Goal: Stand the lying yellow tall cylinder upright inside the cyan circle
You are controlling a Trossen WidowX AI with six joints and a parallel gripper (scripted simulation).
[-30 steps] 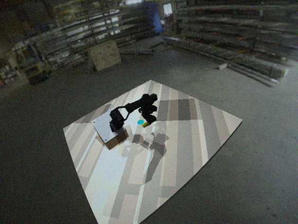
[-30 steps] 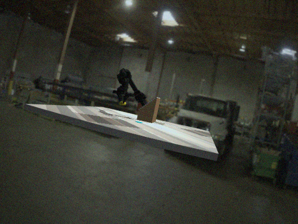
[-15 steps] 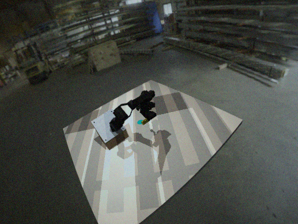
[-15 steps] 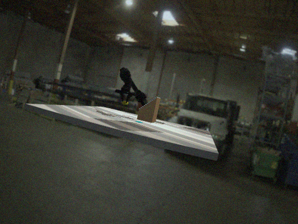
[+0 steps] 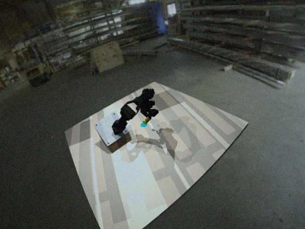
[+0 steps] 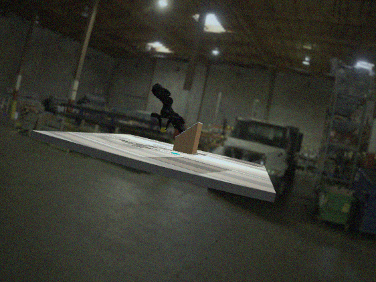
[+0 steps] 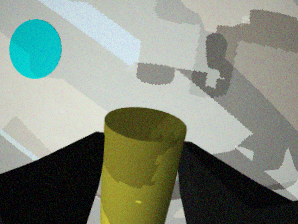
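My gripper tip is 130 mm above the cyan circle, 110 mm to the right of it and 20 mm past it. Round my gripper tip: yellow tall cylinder: 20 mm behind, 10 mm to the right.
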